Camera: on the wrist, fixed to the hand. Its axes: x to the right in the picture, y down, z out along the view.
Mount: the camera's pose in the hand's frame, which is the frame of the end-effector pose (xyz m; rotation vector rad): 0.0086 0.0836 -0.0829 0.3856 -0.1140 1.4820
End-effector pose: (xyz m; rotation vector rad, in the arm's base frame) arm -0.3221 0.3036 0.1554 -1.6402 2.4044 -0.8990
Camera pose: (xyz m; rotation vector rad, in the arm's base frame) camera -0.4267 0.3511 0.1825 0.3461 2.2459 -0.7451
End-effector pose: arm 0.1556 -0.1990 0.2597 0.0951 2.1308 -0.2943
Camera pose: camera 0.0984 -0.0980 0.2813 1.6946 1.3668 0.1906
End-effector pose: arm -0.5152 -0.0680 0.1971 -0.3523 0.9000 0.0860
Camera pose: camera -0.5905 -0.0179 0.1212 0.7342 0.8739 1.2578
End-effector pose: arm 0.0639 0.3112 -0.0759 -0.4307 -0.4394 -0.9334
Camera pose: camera 0.1526 0.3053 -0.1536 -0.3309 -0.2742 0.6072
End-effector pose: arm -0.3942 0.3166 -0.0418 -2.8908 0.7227 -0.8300
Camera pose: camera -0.4657 0.2450 0.0190 -1.3461 1.9127 -0.4340
